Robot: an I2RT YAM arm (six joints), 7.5 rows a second.
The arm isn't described. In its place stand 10 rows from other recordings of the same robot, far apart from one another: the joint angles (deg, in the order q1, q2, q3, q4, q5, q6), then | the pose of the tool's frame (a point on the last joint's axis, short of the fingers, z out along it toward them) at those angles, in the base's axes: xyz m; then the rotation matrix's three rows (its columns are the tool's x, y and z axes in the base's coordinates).
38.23, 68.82, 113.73, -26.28, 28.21, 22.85 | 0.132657 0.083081 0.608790; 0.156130 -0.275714 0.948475; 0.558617 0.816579 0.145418; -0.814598 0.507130 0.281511
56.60, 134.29, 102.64, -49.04, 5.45, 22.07 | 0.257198 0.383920 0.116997; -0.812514 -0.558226 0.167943; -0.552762 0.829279 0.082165; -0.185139 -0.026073 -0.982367
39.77, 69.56, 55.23, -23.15, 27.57, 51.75 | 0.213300 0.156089 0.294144; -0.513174 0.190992 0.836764; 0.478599 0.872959 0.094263; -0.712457 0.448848 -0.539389
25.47, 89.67, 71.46, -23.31, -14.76, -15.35 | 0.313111 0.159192 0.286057; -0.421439 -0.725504 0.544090; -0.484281 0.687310 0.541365; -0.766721 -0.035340 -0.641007
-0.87, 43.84, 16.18, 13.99, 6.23, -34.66 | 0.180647 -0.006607 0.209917; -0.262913 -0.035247 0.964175; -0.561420 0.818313 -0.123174; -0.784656 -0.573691 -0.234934
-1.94, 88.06, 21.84, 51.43, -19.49, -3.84 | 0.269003 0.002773 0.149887; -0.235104 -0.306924 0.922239; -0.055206 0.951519 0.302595; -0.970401 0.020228 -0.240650
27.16, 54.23, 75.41, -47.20, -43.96, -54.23 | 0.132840 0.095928 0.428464; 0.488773 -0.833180 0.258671; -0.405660 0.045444 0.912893; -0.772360 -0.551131 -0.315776
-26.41, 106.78, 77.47, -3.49, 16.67, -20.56 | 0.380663 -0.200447 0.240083; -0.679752 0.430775 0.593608; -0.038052 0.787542 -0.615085; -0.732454 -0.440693 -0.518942
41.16, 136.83, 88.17, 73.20, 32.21, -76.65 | 0.399567 0.324098 0.193050; 0.258838 0.259949 0.930285; -0.867182 0.486738 0.105271; -0.425440 -0.833974 0.351409
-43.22, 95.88, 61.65, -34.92, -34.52, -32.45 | 0.247109 -0.204529 0.191338; -0.798554 -0.013310 0.601776; 0.143758 0.966606 0.212145; -0.584504 0.255920 -0.769974
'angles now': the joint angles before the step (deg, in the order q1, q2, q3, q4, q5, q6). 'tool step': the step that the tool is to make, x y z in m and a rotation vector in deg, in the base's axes. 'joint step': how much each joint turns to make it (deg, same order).
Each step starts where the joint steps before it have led.
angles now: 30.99, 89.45, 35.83, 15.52, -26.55, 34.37
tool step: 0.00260, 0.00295, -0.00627, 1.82, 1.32, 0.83
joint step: 0.02, 2.16, -0.01, 2.64, -2.02, 1.43
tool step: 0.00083, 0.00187, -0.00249, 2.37, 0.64, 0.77
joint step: 0.02, 1.09, -0.41, 2.99, -2.02, 1.65
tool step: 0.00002, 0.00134, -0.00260, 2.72, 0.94, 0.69
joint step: 0.00, 1.02, -0.69, 3.48, -2.19, 2.23
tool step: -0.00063, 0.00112, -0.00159, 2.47, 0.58, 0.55
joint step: 0.07, 0.74, -0.77, 3.45, -1.73, 2.11
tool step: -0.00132, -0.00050, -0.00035, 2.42, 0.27, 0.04
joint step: -0.07, 0.26, -1.09, 3.66, -1.24, 2.24
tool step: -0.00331, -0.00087, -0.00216, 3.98, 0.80, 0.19
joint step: 0.00, 0.81, -2.05, 6.68, -1.98, 4.09
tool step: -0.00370, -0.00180, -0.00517, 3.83, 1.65, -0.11
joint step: -0.09, 1.65, -2.26, 7.47, -1.70, 4.82
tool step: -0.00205, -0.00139, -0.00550, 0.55, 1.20, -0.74
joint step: 0.00, 1.10, -1.04, 2.45, 0.26, 1.67
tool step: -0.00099, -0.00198, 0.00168, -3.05, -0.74, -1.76
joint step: 0.04, -1.88, 0.19, -4.56, 2.85, -2.55
